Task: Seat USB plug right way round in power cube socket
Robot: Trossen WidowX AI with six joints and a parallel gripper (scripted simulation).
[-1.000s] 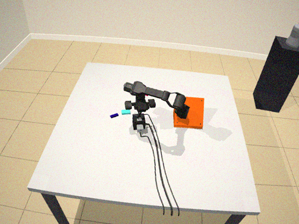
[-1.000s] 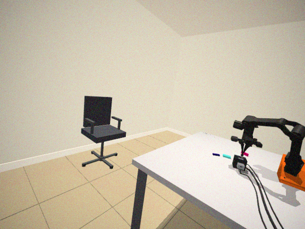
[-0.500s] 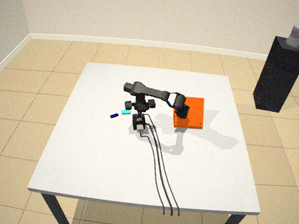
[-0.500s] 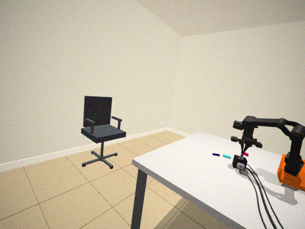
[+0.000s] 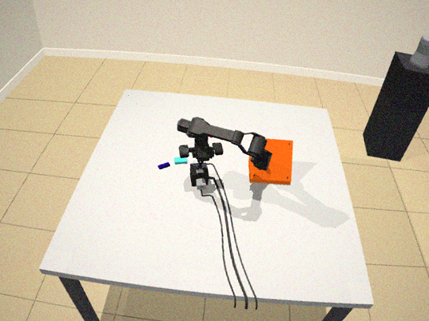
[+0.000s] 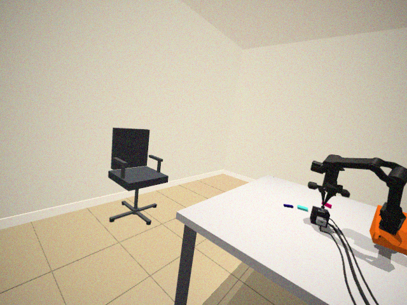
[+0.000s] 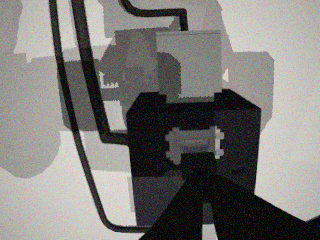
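Now: the USB plug 2 cm below my gripper tip. From my gripper tip the other things lie so: cyan block 12 cm to the right, 12 cm ahead, 11 cm below; then magenta block 36 cm to the right, 11 cm below, 4 cm ahead.
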